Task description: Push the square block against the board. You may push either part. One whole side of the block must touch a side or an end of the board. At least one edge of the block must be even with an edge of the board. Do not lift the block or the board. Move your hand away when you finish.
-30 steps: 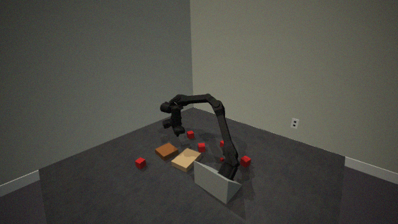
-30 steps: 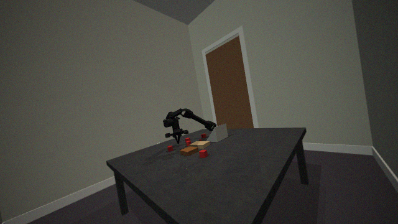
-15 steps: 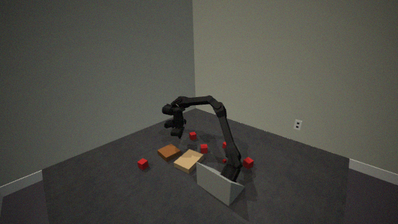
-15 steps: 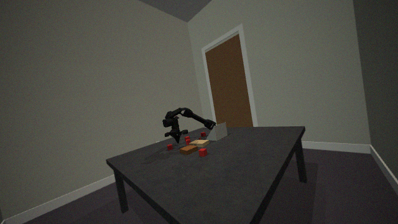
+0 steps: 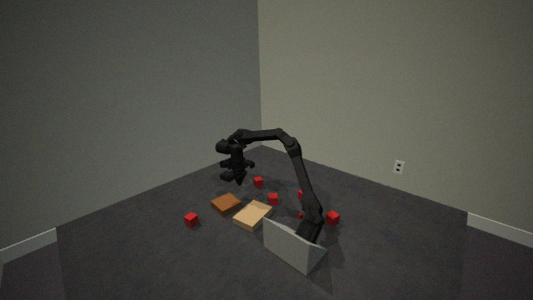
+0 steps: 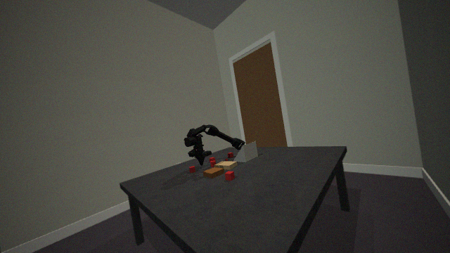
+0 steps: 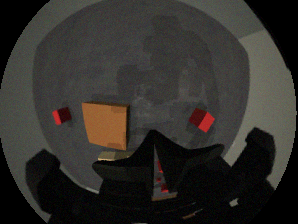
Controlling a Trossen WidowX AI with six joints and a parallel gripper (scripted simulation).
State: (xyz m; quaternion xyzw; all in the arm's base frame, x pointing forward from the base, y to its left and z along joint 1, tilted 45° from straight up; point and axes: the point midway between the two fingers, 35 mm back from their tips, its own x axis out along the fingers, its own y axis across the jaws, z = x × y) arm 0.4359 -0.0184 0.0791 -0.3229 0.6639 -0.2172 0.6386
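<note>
Right now the square block is 10 cm to the left of my gripper tip, 5 cm below it and 2 cm behind it. Round my gripper tip: board (17 cm behind, 7 cm to the left, 5 cm below).
</note>
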